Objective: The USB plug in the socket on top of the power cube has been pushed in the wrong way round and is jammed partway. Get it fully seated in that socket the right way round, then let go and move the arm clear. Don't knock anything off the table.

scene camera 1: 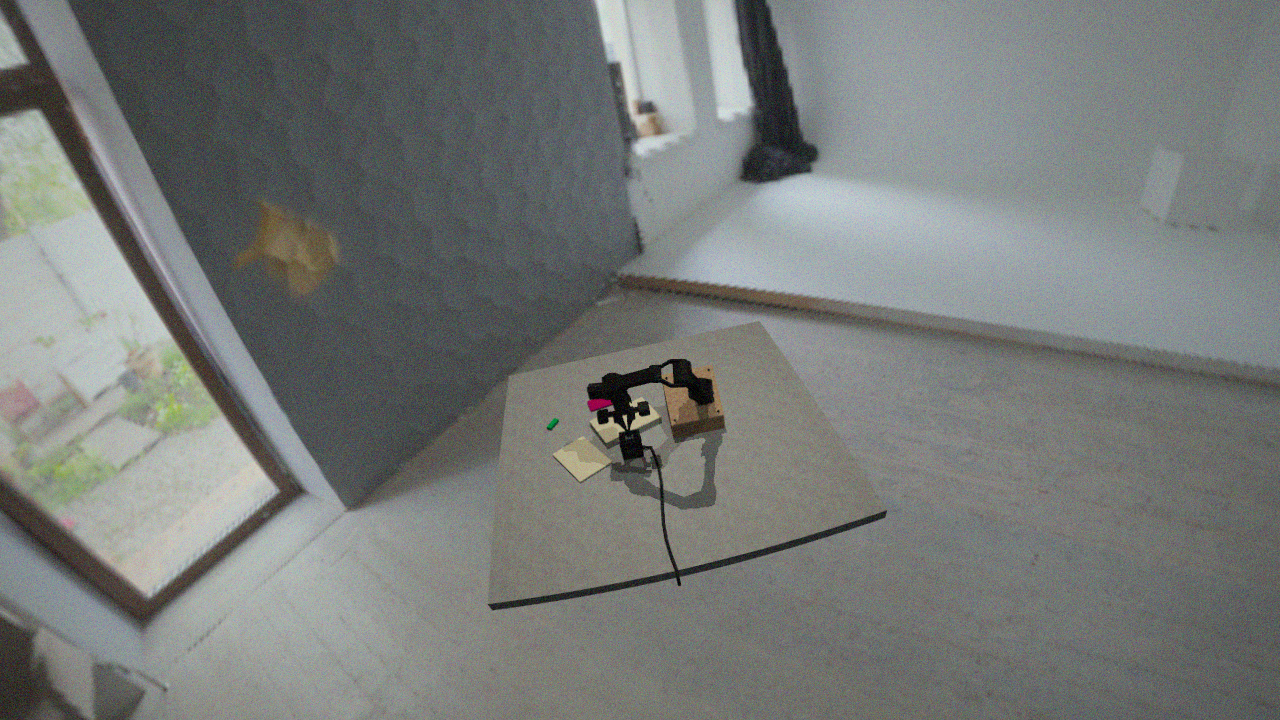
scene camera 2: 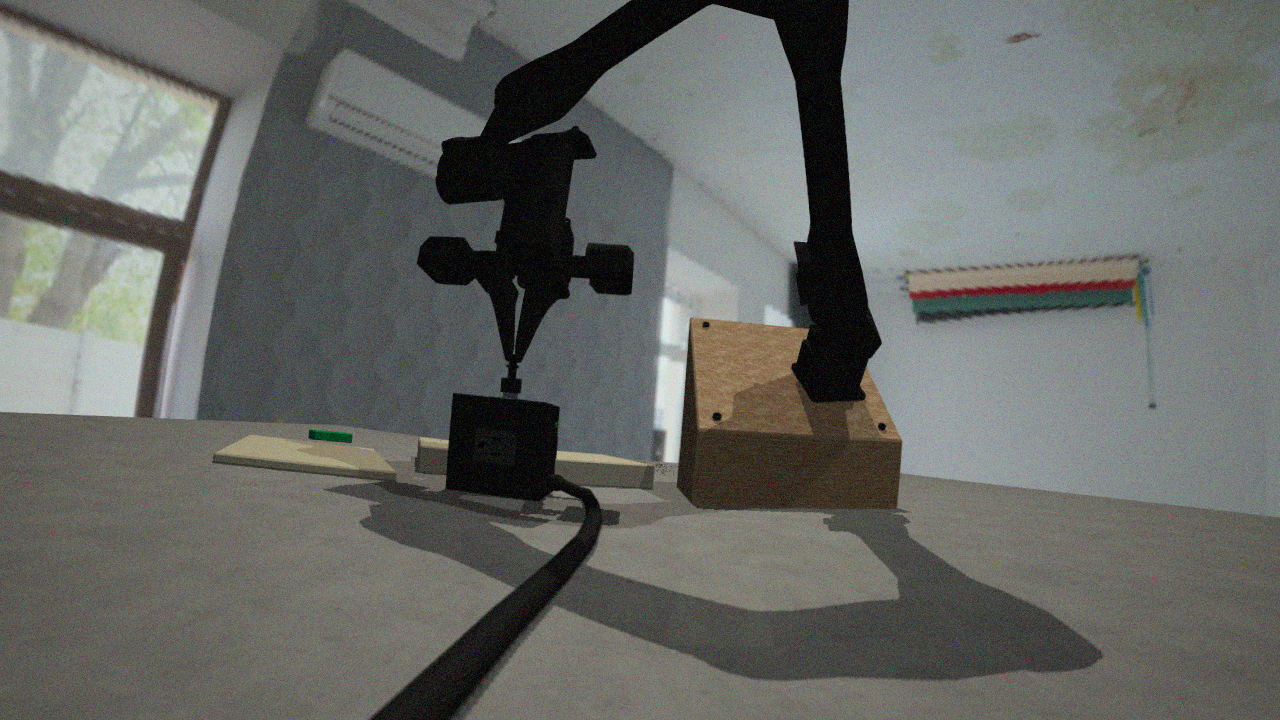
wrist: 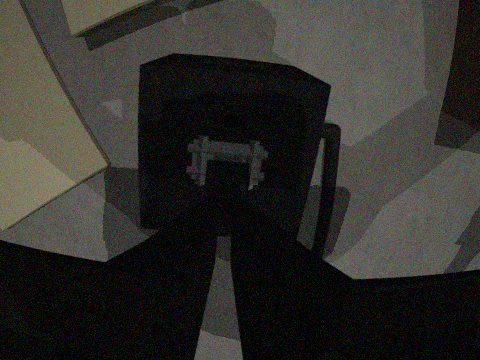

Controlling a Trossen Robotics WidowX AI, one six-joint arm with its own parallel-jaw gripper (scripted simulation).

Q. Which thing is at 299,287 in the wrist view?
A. My gripper.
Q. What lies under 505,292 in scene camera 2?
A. My gripper.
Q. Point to a black power cube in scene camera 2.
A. At 503,447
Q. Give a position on a black power cube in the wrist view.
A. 181,96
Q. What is my gripper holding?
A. A USB plug.
